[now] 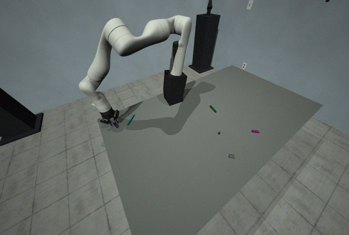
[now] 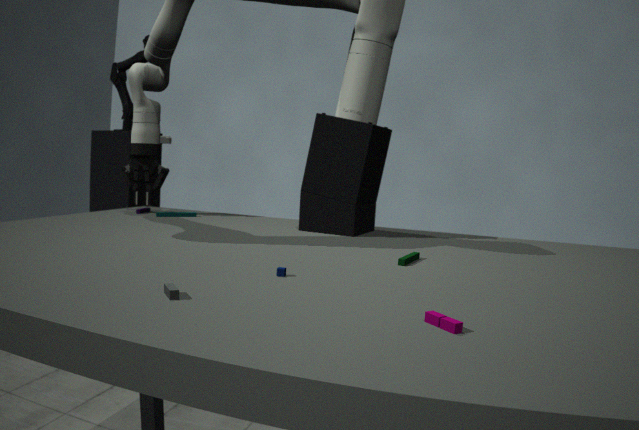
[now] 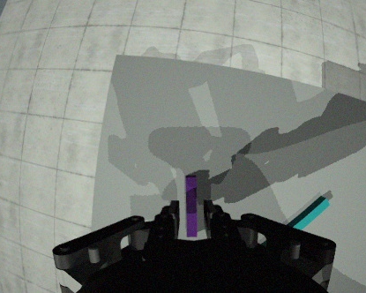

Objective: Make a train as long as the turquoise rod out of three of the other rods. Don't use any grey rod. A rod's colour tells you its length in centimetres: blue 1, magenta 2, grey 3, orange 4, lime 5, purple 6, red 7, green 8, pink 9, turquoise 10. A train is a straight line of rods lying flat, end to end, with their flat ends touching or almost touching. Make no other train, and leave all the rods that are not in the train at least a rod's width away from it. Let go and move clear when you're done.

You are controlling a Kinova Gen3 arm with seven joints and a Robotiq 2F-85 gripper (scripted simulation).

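My gripper is now 30 mm above the purple rod. From my hand the other things lie so: small blue rod 460 mm ahead, 580 mm to the left, 30 mm below; then green rod 260 mm ahead, 720 mm to the left, 30 mm below; then turquoise rod 10 mm ahead, 110 mm to the left, 30 mm below.
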